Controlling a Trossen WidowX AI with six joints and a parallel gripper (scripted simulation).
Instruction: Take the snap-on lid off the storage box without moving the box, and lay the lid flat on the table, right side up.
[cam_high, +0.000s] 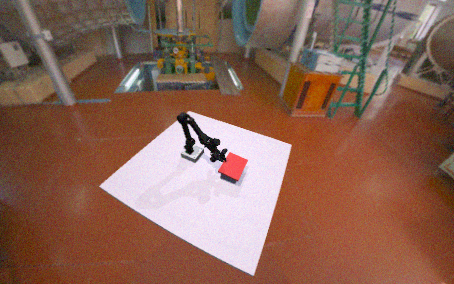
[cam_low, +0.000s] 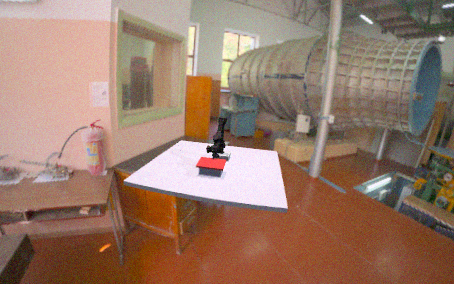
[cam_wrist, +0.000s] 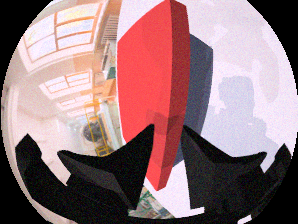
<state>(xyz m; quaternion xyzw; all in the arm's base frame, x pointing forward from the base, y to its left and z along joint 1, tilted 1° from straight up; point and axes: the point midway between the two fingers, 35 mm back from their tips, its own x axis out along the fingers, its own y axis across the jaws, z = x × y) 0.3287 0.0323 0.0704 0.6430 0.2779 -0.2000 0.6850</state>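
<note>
Right now my gripper tip is 8 cm short of the red lid and 1 cm to the right of it. Round my gripper tip: storage box (7 cm ahead, 5 cm below, 1 cm to the left).
</note>
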